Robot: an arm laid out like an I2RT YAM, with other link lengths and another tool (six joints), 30 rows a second.
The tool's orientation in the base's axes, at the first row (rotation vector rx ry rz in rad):
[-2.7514, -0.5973, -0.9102]
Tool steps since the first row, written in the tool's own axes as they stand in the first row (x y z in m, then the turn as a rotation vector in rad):
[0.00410, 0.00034, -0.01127, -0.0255, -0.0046, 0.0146]
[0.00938, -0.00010, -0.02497, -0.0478, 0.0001, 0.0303]
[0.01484, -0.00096, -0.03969, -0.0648, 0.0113, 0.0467]
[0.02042, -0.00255, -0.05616, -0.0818, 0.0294, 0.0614]
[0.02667, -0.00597, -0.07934, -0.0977, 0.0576, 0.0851]
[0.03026, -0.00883, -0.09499, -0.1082, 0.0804, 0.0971]
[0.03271, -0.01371, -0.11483, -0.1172, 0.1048, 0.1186]
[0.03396, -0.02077, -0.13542, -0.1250, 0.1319, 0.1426]
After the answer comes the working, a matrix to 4 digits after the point.
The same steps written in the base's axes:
[-0.00284, -0.00230, 0.01143, -0.0129, 0.0003, -0.0268]
[-0.00643, -0.00423, 0.02554, -0.0188, -0.0064, -0.0530]
[-0.01062, -0.00603, 0.04059, -0.0178, -0.0171, -0.0768]
[-0.01596, -0.00764, 0.05714, -0.0147, -0.0345, -0.0996]
[-0.02515, -0.00934, 0.07951, -0.0016, -0.0580, -0.1294]
[-0.03205, -0.01020, 0.09426, 0.0068, -0.0784, -0.1463]
[-0.04288, -0.01081, 0.11175, 0.0221, -0.0970, -0.1699]
[-0.05591, -0.01006, 0.12921, 0.0407, -0.1170, -0.1950]

The tool's axes in the first row as the columns of a matrix, in the base's axes (rounded; the answer above uses it unrounded):
[0.7315, 0.4282, 0.5306]
[0.3164, -0.9026, 0.2920]
[0.6040, -0.0457, -0.7957]

